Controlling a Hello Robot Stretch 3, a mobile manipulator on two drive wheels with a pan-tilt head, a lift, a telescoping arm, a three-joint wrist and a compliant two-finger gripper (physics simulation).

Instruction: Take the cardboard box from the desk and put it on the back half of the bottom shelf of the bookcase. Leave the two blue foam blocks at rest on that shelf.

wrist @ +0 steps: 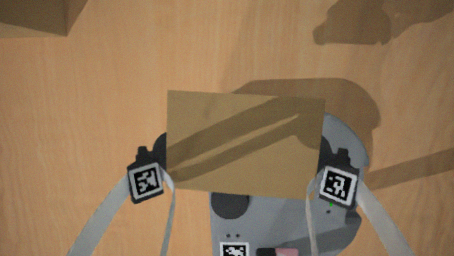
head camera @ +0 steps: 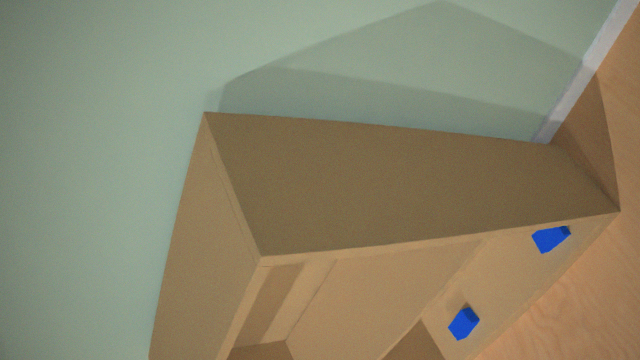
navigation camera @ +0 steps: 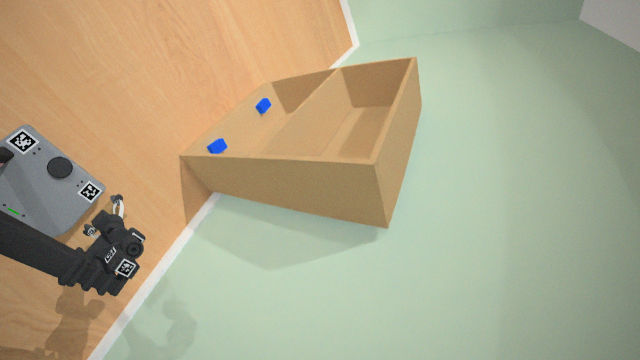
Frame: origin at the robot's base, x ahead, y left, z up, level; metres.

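Where they show: robot's base, link origin: [navigation camera: 59,166].
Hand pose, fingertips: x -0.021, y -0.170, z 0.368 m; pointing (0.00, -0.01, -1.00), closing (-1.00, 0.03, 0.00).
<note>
Each offset is from my fingertips to the centre of the thing. "spot": to the spot under its first point. Level surfaces: height alone.
The cardboard box [wrist: 245,145] is a flat tan rectangle between the two fingertips in the wrist view. My gripper [wrist: 239,150] [navigation camera: 103,215] is shut on it, one fingertip at each side edge. The box cannot be made out in the navigation view. The tan bookcase @[spot: 0.410 m up, 0.419 m ahead, 0.291 m right] [head camera: 400,185] [navigation camera: 290,185] stands against the wall, apart from the gripper. Its bottom shelf @[0.267 m down] [head camera: 505,280] [navigation camera: 245,132] bears two blue foam blocks. One blue block @[0.244 m down, 0.581 m ahead, 0.265 m right] [head camera: 550,239] [navigation camera: 217,146] lies near the side panel. The other blue block @[0.244 m down, 1.021 m ahead, 0.302 m right] [head camera: 463,324] [navigation camera: 263,105] lies farther along. The desk does not show.
My grey base [navigation camera: 35,185] [wrist: 290,225] shows below the gripper, on the wood floor. A green wall [head camera: 100,150] [navigation camera: 500,225] with a white baseboard [head camera: 595,55] [navigation camera: 150,275] runs behind the bookcase. A tan corner at the wrist view's top left looks like the bookcase.
</note>
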